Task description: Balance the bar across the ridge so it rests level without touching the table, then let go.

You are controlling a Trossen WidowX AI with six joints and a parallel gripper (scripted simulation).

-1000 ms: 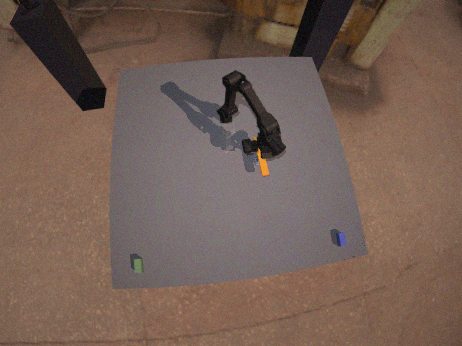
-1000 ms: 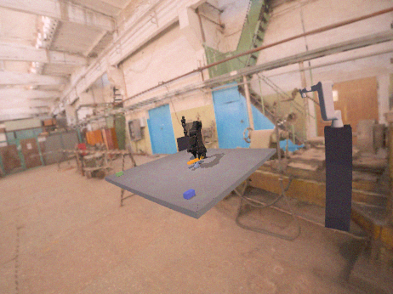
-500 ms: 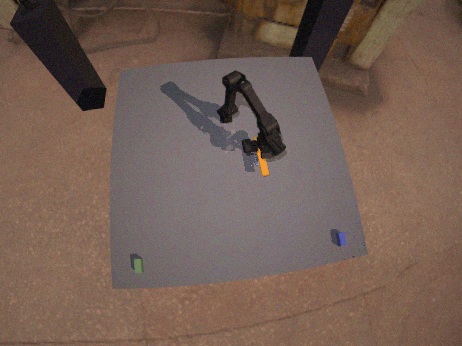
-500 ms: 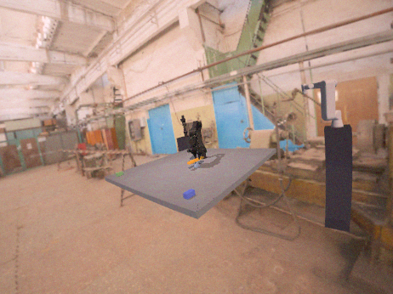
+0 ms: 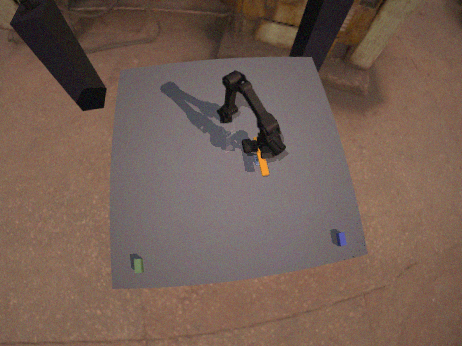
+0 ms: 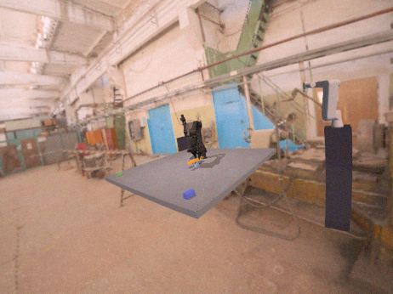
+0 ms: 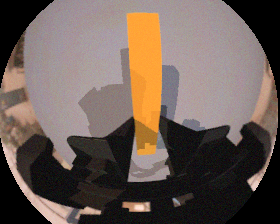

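The bar lies 30 mm ahead of my gripper tip. From my gripper tip the other things lie so: green block 500 mm ahead, 640 mm to the right, 50 mm below; then blue block 500 mm ahead, 360 mm to the left, 50 mm below.
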